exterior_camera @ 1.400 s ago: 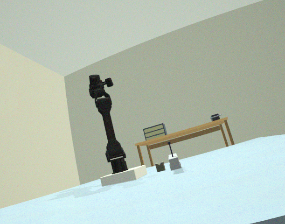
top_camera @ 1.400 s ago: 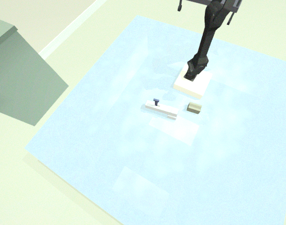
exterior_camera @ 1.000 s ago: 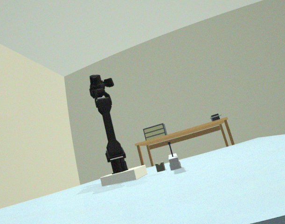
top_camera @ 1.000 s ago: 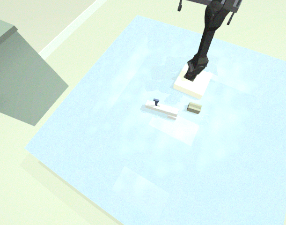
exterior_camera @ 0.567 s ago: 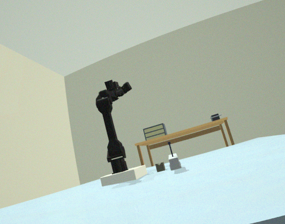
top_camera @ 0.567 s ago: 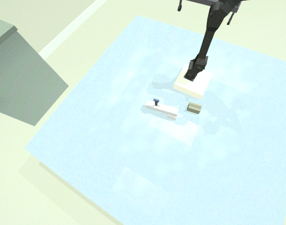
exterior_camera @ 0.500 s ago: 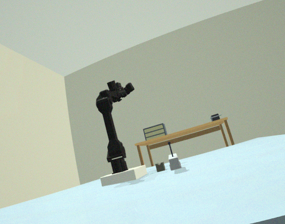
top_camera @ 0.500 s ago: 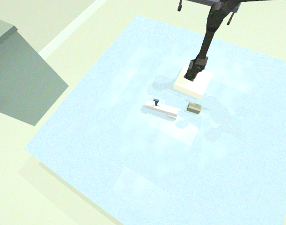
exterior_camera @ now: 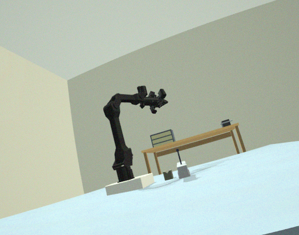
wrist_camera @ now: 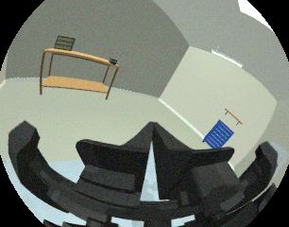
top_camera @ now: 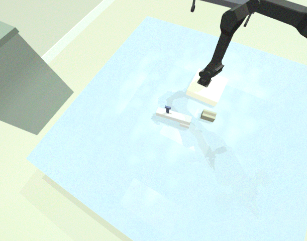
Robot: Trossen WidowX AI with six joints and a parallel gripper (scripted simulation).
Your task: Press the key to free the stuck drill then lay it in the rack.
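Right now my gripper tip is 52 cm to the left of the small dark key, 39 cm above it and 10 cm short of it. From my gripper tip the other things lie so: pale drill: 46 cm to the right, 43 cm below, 8 cm ahead; small grey-brown rack: 46 cm below, 34 cm to the right, 2 cm behind.
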